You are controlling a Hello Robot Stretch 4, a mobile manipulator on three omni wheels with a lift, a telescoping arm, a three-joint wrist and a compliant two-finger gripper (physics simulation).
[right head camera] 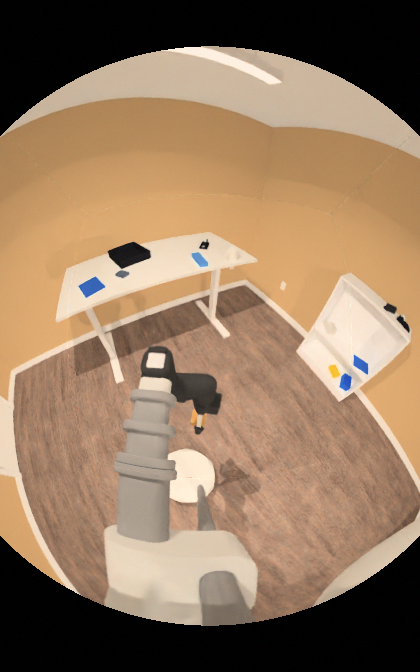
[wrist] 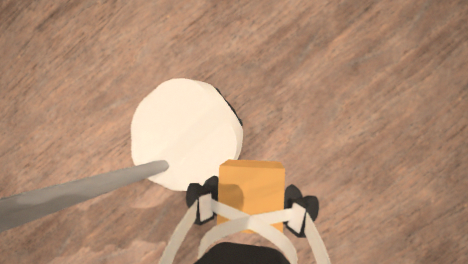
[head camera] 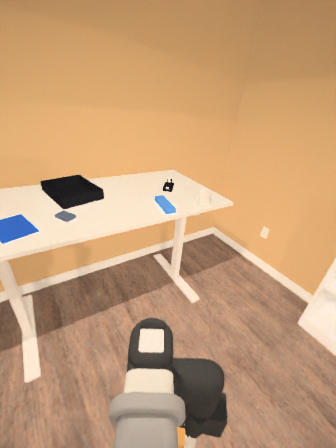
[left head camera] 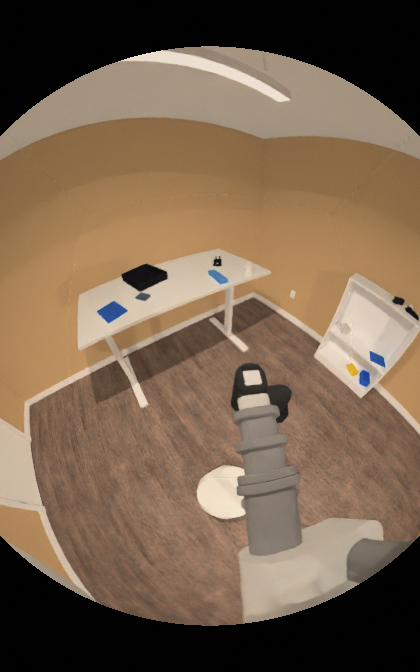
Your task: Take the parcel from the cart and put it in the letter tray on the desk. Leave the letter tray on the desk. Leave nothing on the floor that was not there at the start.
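Where they show: gripper, fingertip midpoint: [wrist: 251, 195]; robot's base at its link origin: [wrist: 194, 135].
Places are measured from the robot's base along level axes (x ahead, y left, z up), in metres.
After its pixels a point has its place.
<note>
The parcel, an orange box [wrist: 252, 189] {y -0.070, x 0.269, z 0.887 m} [right head camera: 198, 417], is between the two fingertips of my gripper [wrist: 251, 195] {y -0.087, x 0.264, z 0.836 m} in the wrist view. The gripper is shut on it and holds it above the floor. In the head camera view a small part of the parcel [head camera: 181, 437] {y -0.077, x 0.276, z 0.887 m} shows beside the arm. The letter tray [head camera: 72, 191] {y 0.568, x 1.468, z 0.925 m} [left head camera: 144, 276] [right head camera: 129, 254], black and shallow, stands on the left rear part of the white desk [head camera: 120, 212] {y 0.213, x 1.221, z 0.923 m} [left head camera: 175, 295] [right head camera: 160, 276]. The gripper is well in front of the desk, apart from it. The cart does not show in the current views.
On the desk are a blue flat item [head camera: 17, 228] {y 0.651, x 0.989, z 0.931 m}, a small grey-blue item [head camera: 65, 216] {y 0.475, x 1.109, z 0.941 m}, a light blue block [head camera: 165, 204] {y -0.043, x 1.299, z 0.953 m}, a black item [head camera: 168, 186] {y -0.067, x 1.619, z 0.945 m} and a white mug [head camera: 203, 196] {y -0.281, x 1.381, z 0.985 m}. A white shelf unit [left head camera: 330, 364] [right head camera: 314, 362] stands at the right wall. My round white base [wrist: 182, 135] {y -0.001, x 0.005, z 0.187 m} is beside the parcel.
</note>
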